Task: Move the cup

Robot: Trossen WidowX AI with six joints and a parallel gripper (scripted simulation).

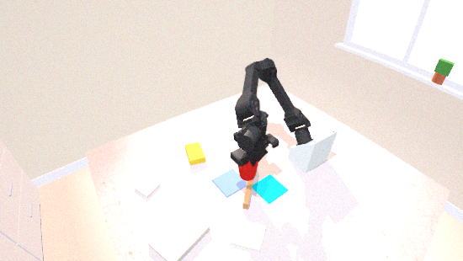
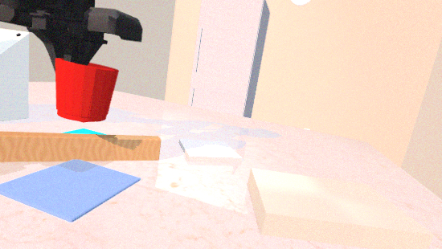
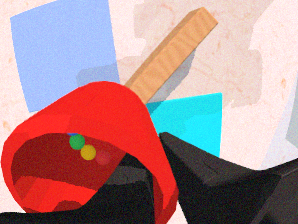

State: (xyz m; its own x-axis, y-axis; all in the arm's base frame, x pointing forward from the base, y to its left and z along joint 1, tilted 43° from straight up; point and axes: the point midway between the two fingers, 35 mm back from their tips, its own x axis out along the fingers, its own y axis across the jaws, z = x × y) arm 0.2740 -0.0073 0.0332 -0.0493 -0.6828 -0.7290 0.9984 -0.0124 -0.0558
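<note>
Now: the cyan pad 4 cm behind my gripper tip, 7 cm to the left of it and 11 cm below it. The rest, counted from my gripper tip: light blue pad 7 cm ahead, 5 cm to the right, 11 cm below; then red cup 3 cm ahead; then wooden bar 2 cm ahead, 1 cm to the left, 9 cm below.
</note>
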